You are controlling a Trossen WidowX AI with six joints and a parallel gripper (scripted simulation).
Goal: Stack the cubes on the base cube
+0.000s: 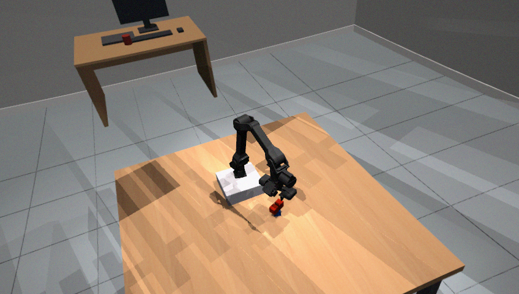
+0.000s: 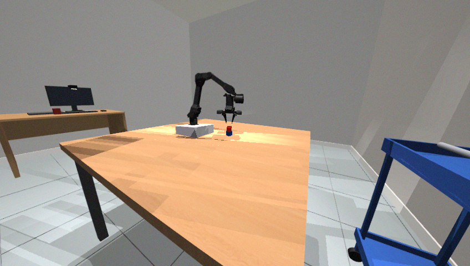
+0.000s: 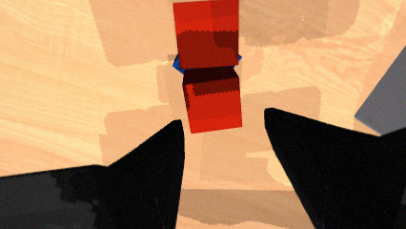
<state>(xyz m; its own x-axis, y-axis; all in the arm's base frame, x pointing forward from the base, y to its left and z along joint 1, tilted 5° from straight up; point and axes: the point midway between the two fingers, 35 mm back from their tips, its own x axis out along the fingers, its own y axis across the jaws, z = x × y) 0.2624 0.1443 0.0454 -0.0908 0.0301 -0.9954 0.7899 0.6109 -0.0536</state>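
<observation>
Now: the red cube 40 mm below my gripper tip. The rest, counted from my gripper tip: blue base cube 10 mm ahead, 10 mm to the right, 70 mm below.
</observation>
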